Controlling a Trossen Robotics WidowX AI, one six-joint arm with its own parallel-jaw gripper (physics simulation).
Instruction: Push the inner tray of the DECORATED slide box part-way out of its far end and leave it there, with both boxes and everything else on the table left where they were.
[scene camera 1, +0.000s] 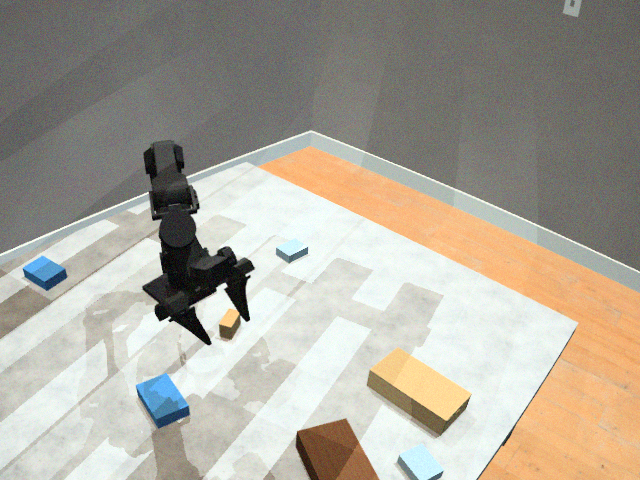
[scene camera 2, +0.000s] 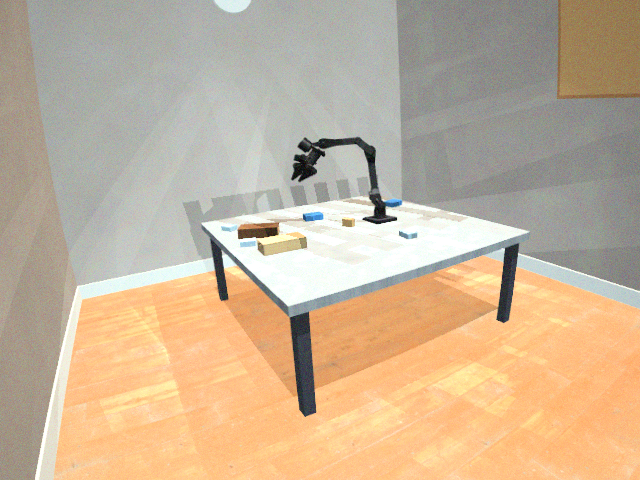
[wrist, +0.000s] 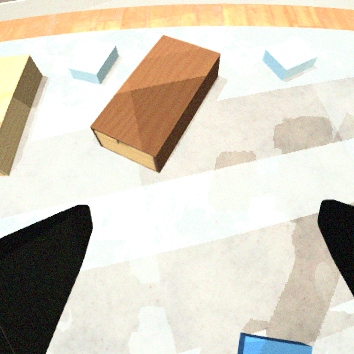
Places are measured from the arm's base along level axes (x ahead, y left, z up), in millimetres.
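Where they show: gripper, fingertip midpoint: (scene camera 1: 229, 332) (scene camera 2: 295, 180) (wrist: 205, 214); arm's base, link origin: (scene camera 1: 181, 284) (scene camera 2: 380, 217).
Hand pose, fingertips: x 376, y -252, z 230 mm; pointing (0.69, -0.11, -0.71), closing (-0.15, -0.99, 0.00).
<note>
Things, the pixels of their top centre, and the offset from my fingertips. "spot": a spot on its surface instead.
- brown wood-look slide box, top centre: (wrist: 159, 85) (scene camera 1: 342, 465) (scene camera 2: 258, 225) dx +243, dy +4, dz -195 mm
- pale tray end, surface spot: (wrist: 127, 148) spot: dx +159, dy +58, dz -212 mm
- pale yellow slide box, top centre: (scene camera 1: 420, 381) (scene camera 2: 281, 237) dx +276, dy +277, dz -196 mm
- pale blue block, top centre: (wrist: 91, 55) (scene camera 1: 421, 462) (scene camera 2: 247, 239) dx +360, dy +108, dz -221 mm
- small yellow block, top centre: (scene camera 1: 229, 317) (scene camera 2: 348, 218) dx -177, dy +210, dz -206 mm
A brown wood-look slide box (scene camera 1: 338, 452) (scene camera 2: 258, 230) (wrist: 155, 95) lies flat on the table; its near end in the wrist view shows a pale tray end (wrist: 127, 148), about flush with the sleeve. A pale yellow slide box (scene camera 1: 418, 387) (scene camera 2: 281, 243) (wrist: 20, 107) lies beside it, apart, cut off at the left of the wrist view. Which one counts as decorated I cannot tell for certain; light and shadow patches cross both. My gripper (scene camera 1: 227, 331) (scene camera 2: 298, 178) (wrist: 205, 214) is open and empty, high above the table, on the arm's side of both boxes, touching neither. The brown box's far end is hidden.
A pale blue block (scene camera 1: 420, 461) (scene camera 2: 247, 243) (wrist: 95, 65) lies between the boxes, another (scene camera 2: 229, 227) (wrist: 290, 57) beyond the brown one. A blue block (scene camera 1: 162, 398) (scene camera 2: 312, 216) (wrist: 275, 344) and a small yellow block (scene camera 1: 229, 324) (scene camera 2: 348, 222) lie nearer the arm base.
</note>
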